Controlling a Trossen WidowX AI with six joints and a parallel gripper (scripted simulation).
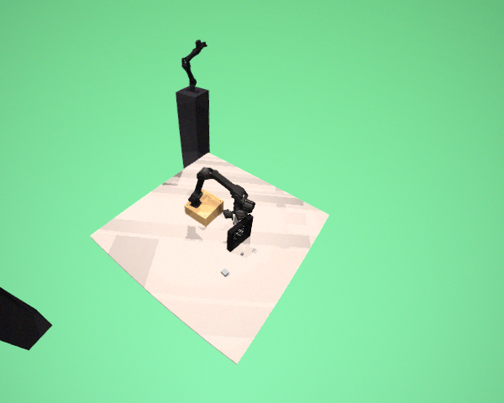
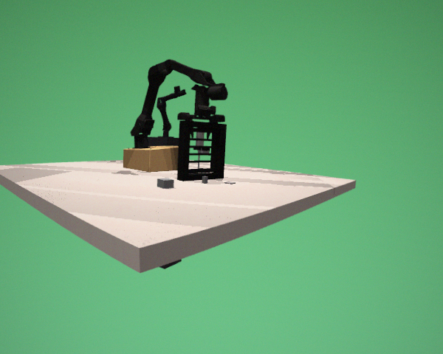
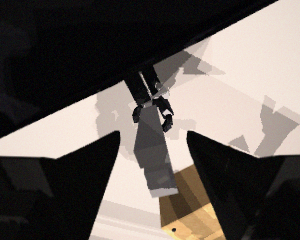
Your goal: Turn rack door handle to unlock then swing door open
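Now: gripper tip 3 cm above the grey upright handle and 1 cm to the left of it.
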